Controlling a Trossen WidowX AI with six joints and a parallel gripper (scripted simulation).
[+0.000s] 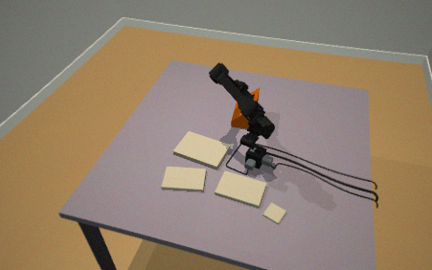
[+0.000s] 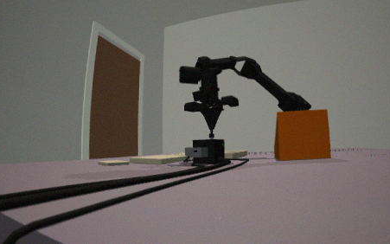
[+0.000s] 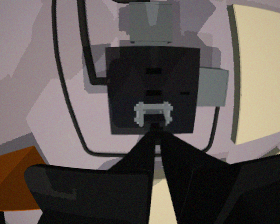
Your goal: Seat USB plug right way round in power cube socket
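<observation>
Right now my gripper tip is 20 mm above the USB plug. From my gripper tip the other things lie so: cream tile (290 mm ahead, 150 mm to the left, 110 mm below).
</observation>
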